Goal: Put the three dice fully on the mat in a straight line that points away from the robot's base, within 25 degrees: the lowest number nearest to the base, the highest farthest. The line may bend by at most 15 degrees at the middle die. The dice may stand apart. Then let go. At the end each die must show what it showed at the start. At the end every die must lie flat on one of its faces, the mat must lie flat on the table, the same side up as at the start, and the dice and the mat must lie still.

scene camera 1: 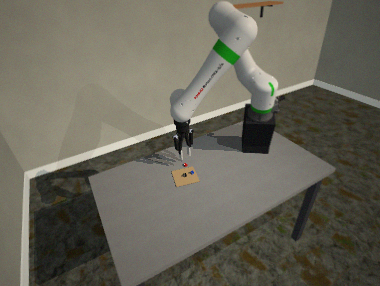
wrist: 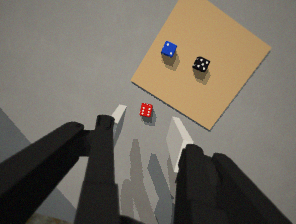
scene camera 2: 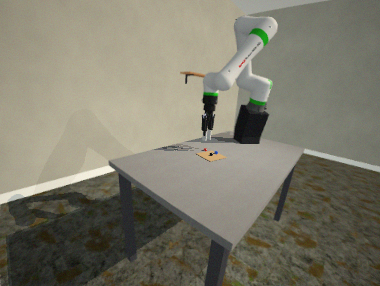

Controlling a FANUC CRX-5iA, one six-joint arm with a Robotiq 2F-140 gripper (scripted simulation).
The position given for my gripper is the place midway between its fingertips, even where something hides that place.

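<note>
Tan mat [wrist: 234, 52], my gripper [wrist: 146, 122], both visible.
</note>
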